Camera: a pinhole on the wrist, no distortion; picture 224 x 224 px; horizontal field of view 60.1 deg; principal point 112.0 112.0 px. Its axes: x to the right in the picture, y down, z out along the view. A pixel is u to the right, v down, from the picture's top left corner.
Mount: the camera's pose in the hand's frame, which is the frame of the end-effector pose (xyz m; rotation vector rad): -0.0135 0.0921 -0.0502 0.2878 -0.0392 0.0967
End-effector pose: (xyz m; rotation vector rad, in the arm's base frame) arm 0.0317 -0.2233 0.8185 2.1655 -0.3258 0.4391
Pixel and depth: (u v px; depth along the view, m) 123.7 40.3 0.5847
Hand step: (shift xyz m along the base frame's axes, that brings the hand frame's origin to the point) 0.2198 -0.2061 -0.4367
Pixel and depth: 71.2 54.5 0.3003
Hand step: 0.0050 -0.1150 -0.2078
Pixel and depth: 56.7 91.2 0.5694
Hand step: -0.0200 -0.2841 -0.4399
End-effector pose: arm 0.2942 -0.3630 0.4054 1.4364 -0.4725 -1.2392
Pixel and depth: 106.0 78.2 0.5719
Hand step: -0.4758 -0.1418 -0.0518
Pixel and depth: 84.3 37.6 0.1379
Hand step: -0.0683 -0.0052 0.0251
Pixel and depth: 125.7 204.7 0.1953
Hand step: -0.1033 -0.1029 0.1481
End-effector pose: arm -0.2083 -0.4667 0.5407 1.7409 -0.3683 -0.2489
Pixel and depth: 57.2 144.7 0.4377
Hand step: -0.2859 -0.2948 -0.0563
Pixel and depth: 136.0 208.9 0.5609
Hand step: -0.2173 -0.5590 0.0881
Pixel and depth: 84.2 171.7 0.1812
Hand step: -0.1058 -0.1224 0.0601
